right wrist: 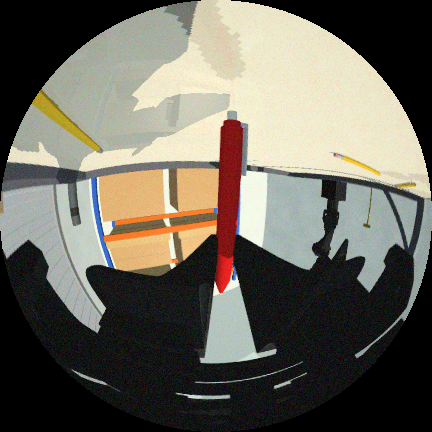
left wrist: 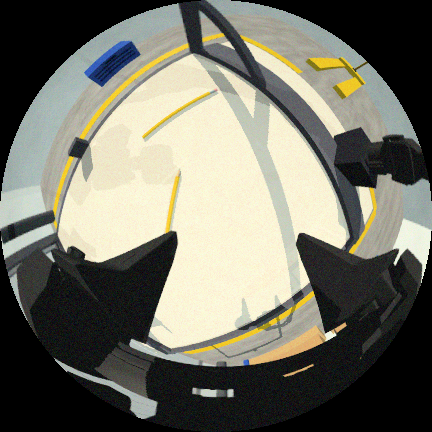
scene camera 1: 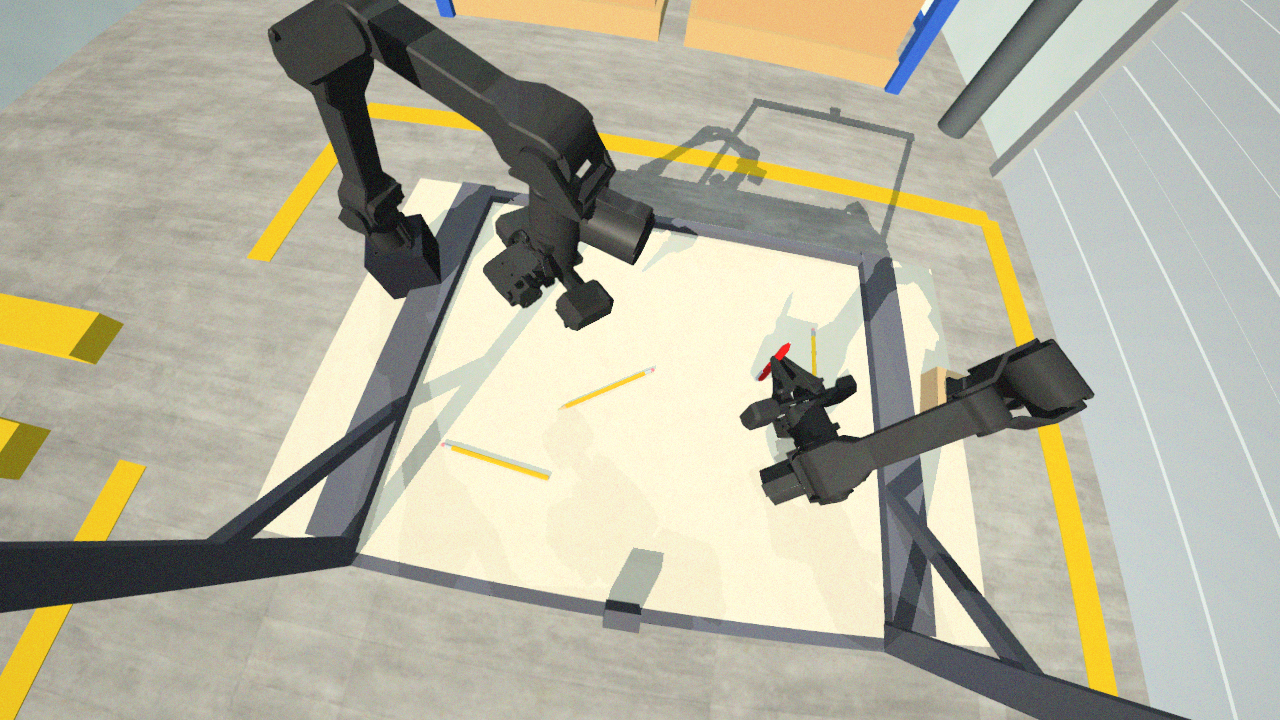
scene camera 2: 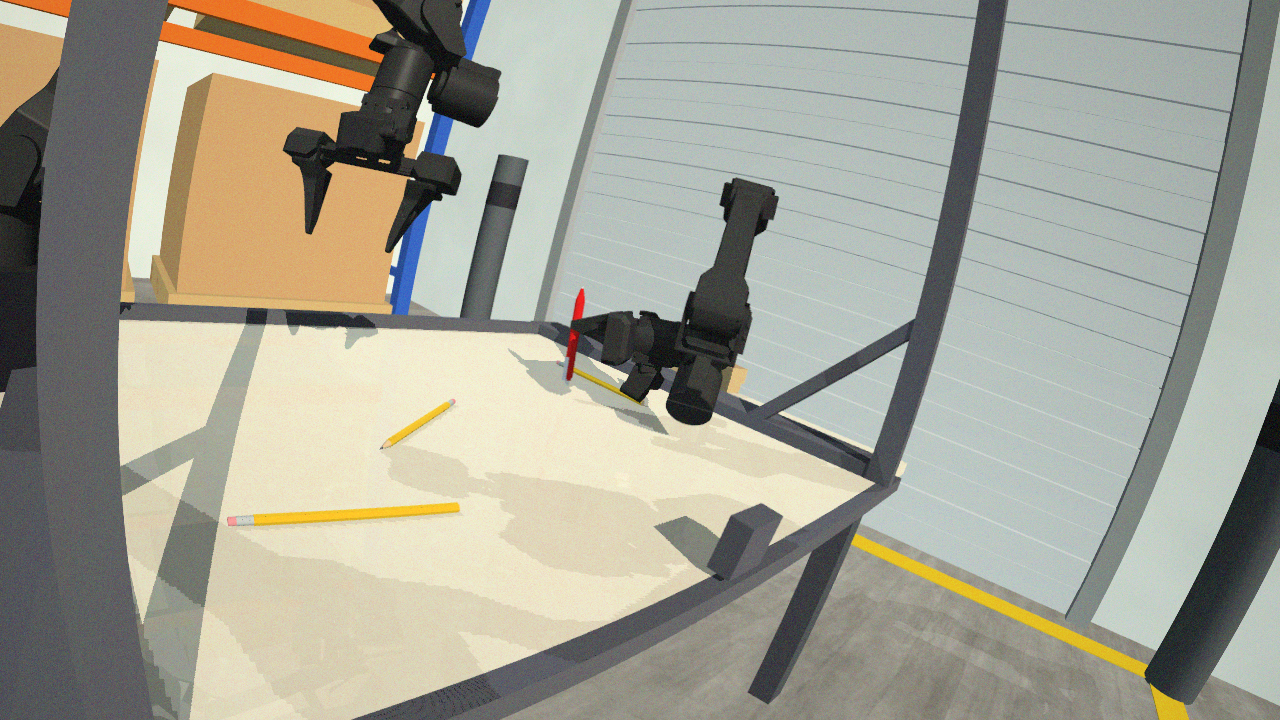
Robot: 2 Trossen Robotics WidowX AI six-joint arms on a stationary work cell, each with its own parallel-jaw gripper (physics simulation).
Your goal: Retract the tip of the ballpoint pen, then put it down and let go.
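Places are measured from the left arm's base along level axes (x right, y ahead, z up), in metres.
Where they show: left gripper, fingertip midpoint: [right wrist: 339, 232] [left wrist: 240, 238] [scene camera 1: 550, 303] [scene camera 2: 346, 243]; right gripper, fingertip midpoint: [right wrist: 224, 240] [scene camera 1: 775, 356] [scene camera 2: 572, 323]; left arm's base, link origin: [left wrist: 370, 157] [scene camera 1: 393, 239] [scene camera 2: 5, 265].
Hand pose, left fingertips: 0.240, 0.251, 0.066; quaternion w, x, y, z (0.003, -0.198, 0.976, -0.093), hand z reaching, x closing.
Things, the pixels of their top centre, and the offset from my left fingertips, as dx, dy, dz. Level surfaces: height alone.
- red ballpoint pen, top centre: [right wrist: 225, 297] [scene camera 2: 585, 287] [scene camera 1: 789, 345] +0.141, +0.335, -0.020
- pencil, top centre: [right wrist: 73, 133] [scene camera 2: 598, 379] [scene camera 1: 814, 370] +0.153, +0.457, -0.166
- table, surface height: dz -0.173
- small dark block, top centre: [scene camera 2: 756, 513] [scene camera 1: 622, 619] [left wrist: 71, 146] +0.435, -0.002, -0.115
The red ballpoint pen [scene camera 1: 785, 350] [scene camera 2: 571, 360] [right wrist: 230, 170] is held nearly upright, its grey button end down and its red cone up. No writing point can be made out past the cone. My right gripper [scene camera 1: 776, 360] [scene camera 2: 576, 326] [right wrist: 224, 240] is shut on the pen's barrel near the cone. The button is low over the table; I cannot tell whether it touches. The grey clip shows along the barrel in the right wrist view. My left gripper [scene camera 2: 349, 241] [left wrist: 240, 238] is open and empty, high above the table, far from the pen.
One pencil [scene camera 1: 813, 352] [scene camera 2: 608, 385] [right wrist: 70, 123] lies near the pen by the table's edge. Two more yellow pencils [scene camera 1: 608, 388] [scene camera 1: 497, 461] lie farther off on the table [scene camera 2: 295, 591]. A dark frame [scene camera 1: 877, 358] borders the table, with a small dark block [scene camera 2: 744, 541] on it.
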